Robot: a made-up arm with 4 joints.
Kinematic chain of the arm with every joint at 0, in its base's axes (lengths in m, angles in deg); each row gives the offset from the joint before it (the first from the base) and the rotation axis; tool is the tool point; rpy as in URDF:
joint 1: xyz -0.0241 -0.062 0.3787 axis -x
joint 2: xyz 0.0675 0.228 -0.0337 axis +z
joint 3: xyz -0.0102 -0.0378 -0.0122 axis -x
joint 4: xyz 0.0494 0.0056 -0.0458 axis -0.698 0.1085 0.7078
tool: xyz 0.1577 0.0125 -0.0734 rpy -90 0 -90
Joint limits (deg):
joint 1: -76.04..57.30
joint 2: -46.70..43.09
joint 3: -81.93..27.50
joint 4: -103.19..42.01
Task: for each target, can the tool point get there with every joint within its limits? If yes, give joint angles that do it. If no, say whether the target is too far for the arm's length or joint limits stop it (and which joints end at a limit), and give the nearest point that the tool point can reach.
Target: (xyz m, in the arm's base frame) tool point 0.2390 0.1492 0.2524
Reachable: yes | joints -12.72 0.92 18.32 6.30
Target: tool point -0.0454 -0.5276 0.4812
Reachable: no: joint limits stop it (at a limit: joint 1, joint 2, joint 4) | nearest point 0.0265 -0.1816 0.3068 | short by 0.394 m
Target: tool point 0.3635 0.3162 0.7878
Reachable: no: too far | nearest point 0.2057 0.1970 0.6588 | short by 0.236 m
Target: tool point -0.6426 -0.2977 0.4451
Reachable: no: too far | nearest point 0.0255 -0.1804 0.3086 | short by 0.692 m
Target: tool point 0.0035 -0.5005 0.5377
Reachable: no: joint limits stop it (at a limit: joint 1, joint 3, joint 4) | nearest point 0.0279 -0.1805 0.3088 | short by 0.394 m
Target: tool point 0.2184 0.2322 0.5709
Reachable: yes | joints -54.61 16.64 -60.65 -43.37
